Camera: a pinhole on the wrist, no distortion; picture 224 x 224 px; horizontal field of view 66.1 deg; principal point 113.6 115.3 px. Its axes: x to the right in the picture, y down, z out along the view. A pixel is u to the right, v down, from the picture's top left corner.
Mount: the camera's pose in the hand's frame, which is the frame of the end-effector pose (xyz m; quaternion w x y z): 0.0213 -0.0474 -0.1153 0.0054 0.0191 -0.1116 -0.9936
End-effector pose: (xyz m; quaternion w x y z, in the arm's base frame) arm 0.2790 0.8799 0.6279 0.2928 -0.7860 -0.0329 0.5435
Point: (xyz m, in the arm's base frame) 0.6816 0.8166 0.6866
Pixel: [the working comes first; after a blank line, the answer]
In the camera's frame: -0.0593 -0.0253 -0.2810

behind the camera
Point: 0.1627 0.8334 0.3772
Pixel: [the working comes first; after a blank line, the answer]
In the camera's frame: -0.1365 -0.1774 0.2988

35 13
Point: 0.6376 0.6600 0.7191
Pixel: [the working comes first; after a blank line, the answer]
In the camera's frame: 0.0430 -0.1558 -0.2842

behind the camera
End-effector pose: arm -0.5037 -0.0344 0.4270 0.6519 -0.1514 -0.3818 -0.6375
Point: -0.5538 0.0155 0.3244
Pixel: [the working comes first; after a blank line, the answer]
In the camera's frame: 0.1193 0.0428 0.0940

outside the picture
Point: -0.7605 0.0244 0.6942
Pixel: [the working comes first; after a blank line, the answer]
In the camera's frame: -0.1613 0.1995 0.3701

39 208
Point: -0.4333 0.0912 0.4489
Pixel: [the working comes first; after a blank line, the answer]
In the camera's frame: 0.0941 -0.0922 0.2240

186 44
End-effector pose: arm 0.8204 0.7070 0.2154 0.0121 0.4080 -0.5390 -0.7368
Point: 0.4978 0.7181 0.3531
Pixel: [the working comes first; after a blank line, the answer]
In the camera's frame: -0.1243 -0.2076 0.3854

58 23
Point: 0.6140 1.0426 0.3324
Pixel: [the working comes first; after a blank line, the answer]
In the camera's frame: 0.0857 0.0278 0.5258

142 124
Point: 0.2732 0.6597 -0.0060
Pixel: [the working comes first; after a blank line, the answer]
In the camera's frame: -0.5114 -0.0261 0.3923

outside the picture
